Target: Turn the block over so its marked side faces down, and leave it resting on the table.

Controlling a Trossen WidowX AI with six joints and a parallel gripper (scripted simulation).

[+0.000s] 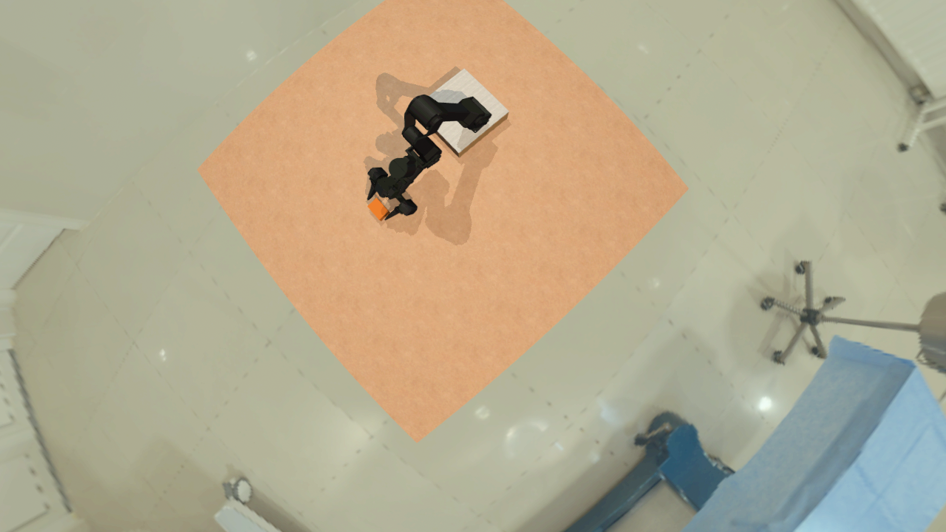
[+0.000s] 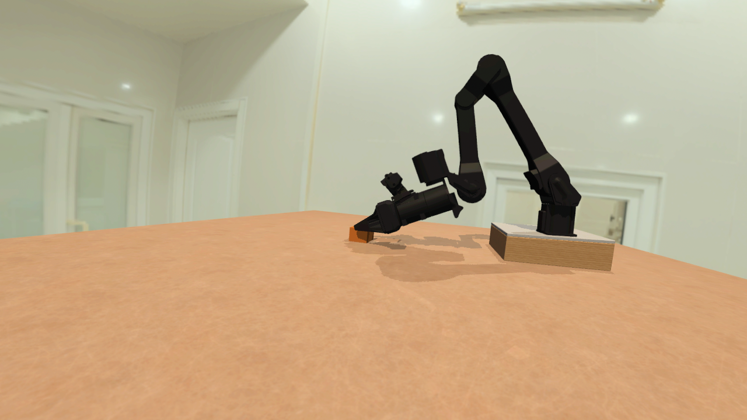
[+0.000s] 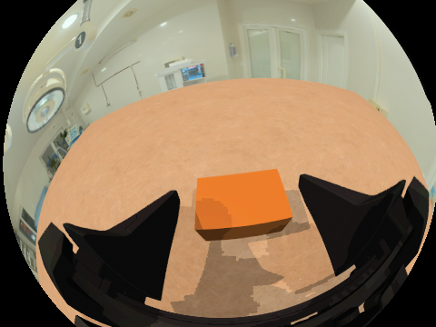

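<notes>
Right now the orange block is 20 mm below my gripper tip.
</notes>
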